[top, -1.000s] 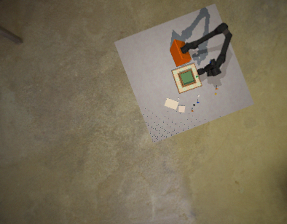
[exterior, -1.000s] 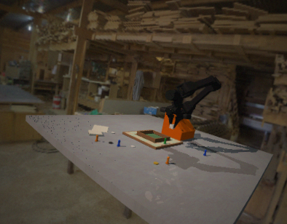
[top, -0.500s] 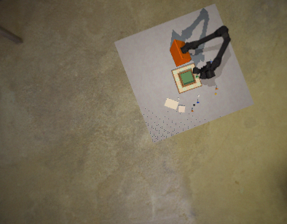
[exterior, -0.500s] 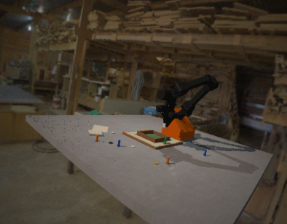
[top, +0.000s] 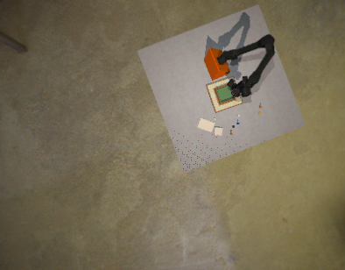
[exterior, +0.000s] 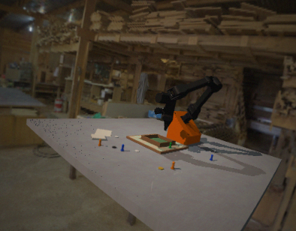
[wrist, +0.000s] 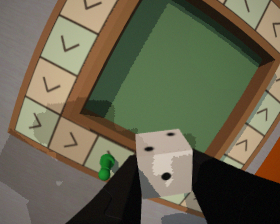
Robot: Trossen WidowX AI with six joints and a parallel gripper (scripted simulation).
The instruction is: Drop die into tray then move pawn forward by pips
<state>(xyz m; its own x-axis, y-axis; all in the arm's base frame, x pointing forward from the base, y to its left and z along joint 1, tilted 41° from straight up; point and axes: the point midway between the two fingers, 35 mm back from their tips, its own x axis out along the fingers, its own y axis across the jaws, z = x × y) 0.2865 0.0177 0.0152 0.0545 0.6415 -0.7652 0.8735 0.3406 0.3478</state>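
Now: the green pawn 7 cm to the left of my gripper tip, 7 cm below it and 2 cm ahead of it. From my gripper tip the other things lie so: white die: right at my gripper tip.
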